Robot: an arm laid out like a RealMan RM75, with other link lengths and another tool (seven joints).
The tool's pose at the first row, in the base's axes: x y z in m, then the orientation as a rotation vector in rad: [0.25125, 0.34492, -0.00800, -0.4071, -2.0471, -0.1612]
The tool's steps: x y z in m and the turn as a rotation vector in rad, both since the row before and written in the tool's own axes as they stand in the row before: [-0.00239, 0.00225, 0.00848, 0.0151, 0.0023, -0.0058]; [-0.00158, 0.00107, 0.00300, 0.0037, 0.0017, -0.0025]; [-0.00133, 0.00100, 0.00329, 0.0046, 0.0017, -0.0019]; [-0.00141, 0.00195, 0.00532, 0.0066, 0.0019, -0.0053]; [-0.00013, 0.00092, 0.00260, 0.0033, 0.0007, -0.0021]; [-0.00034, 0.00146, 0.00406, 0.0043, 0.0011, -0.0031]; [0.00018, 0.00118, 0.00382, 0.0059, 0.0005, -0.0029]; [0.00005, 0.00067, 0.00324, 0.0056, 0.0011, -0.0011]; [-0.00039, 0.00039, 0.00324, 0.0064, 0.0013, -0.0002]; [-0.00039, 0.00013, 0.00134, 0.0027, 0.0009, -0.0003]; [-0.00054, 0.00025, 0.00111, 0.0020, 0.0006, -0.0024]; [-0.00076, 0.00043, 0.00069, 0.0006, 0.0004, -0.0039]
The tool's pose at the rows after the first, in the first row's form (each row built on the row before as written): [0.24610, 0.34889, -0.01436, -0.3915, -2.0462, -0.1496]; [0.24467, 0.35036, -0.01726, -0.3864, -2.0451, -0.1476]; [0.24285, 0.35189, -0.02008, -0.3814, -2.0439, -0.1443]; [0.23967, 0.35482, -0.02400, -0.3716, -2.0432, -0.1411]; [0.23784, 0.35633, -0.02542, -0.3673, -2.0430, -0.1391]; [0.23504, 0.35867, -0.02775, -0.3613, -2.0426, -0.1368]; [0.23211, 0.36077, -0.02949, -0.3546, -2.0427, -0.1326]; [0.22956, 0.36220, -0.03104, -0.3498, -2.0418, -0.1277]; [0.22711, 0.36327, -0.03295, -0.3454, -2.0405, -0.1215]; [0.22618, 0.36363, -0.03394, -0.3433, -2.0397, -0.1191]; [0.22555, 0.36402, -0.03496, -0.3395, -2.0396, -0.1186]; [0.22542, 0.36444, -0.03598, -0.3351, -2.0399, -0.1204]
